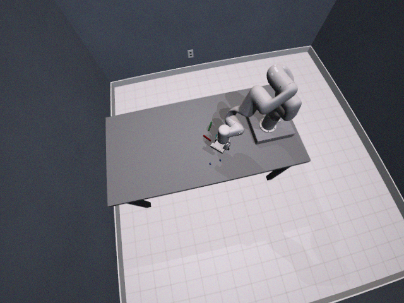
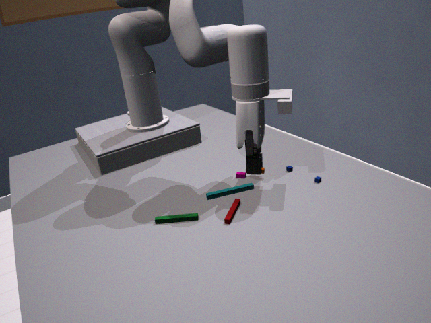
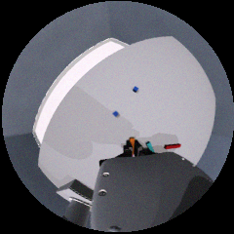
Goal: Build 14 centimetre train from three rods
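My hand is 2 cm above the orange rod. Also, from my hand: red rod 13 cm to the right, 6 cm ahead, 3 cm below; then turquoise rod 8 cm to the right, 3 cm below; then magenta rod 3 cm below, 3 cm behind, 2 cm to the right.
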